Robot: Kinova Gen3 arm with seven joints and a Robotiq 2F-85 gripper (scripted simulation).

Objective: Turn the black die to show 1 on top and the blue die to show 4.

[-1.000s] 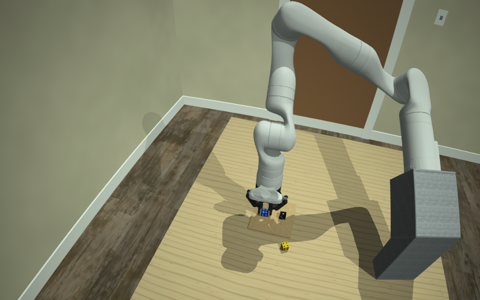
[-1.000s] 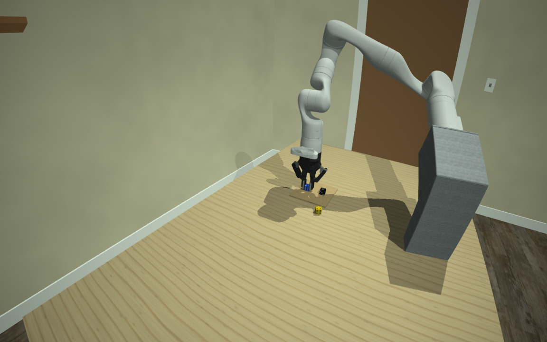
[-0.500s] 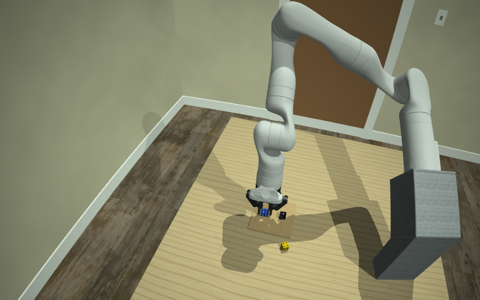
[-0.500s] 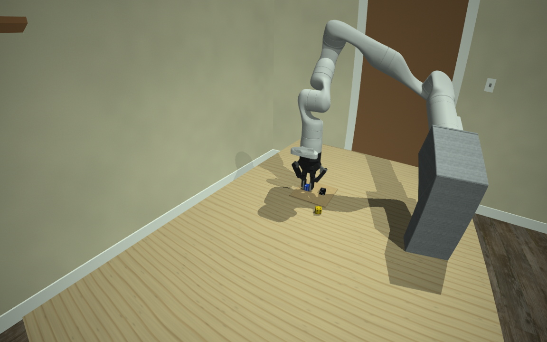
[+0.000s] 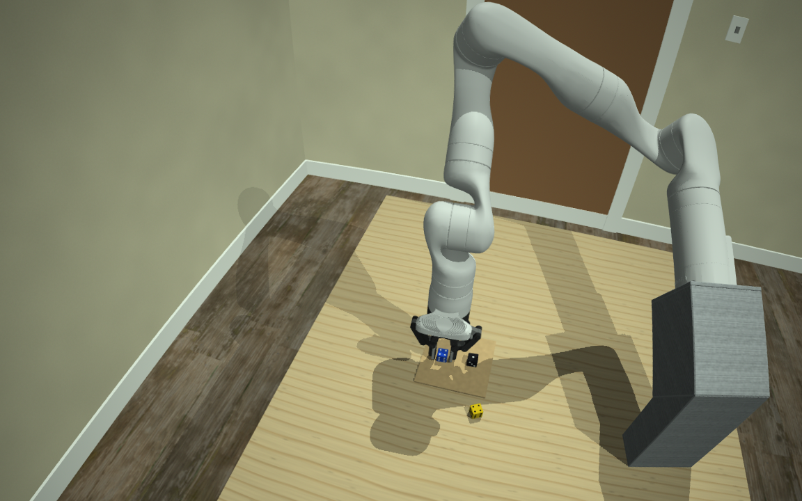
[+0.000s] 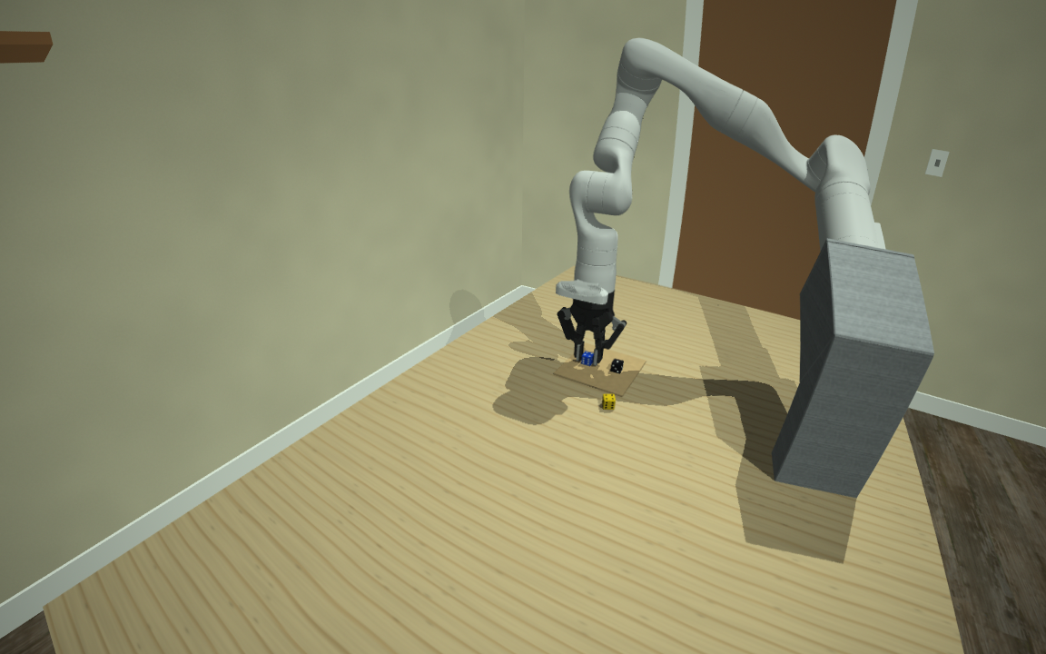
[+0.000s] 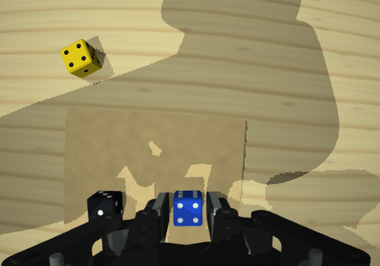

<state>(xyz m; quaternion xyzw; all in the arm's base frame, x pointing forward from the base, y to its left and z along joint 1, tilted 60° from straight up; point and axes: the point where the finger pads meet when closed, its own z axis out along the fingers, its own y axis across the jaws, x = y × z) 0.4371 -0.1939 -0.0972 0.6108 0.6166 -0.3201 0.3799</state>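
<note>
My hand is 10 mm above the blue die. Round my hand: yellow die (80 mm behind, 110 mm to the left, 20 mm below); then black die (60 mm behind, 10 mm below); then tan mat (30 mm behind, 20 mm below).
</note>
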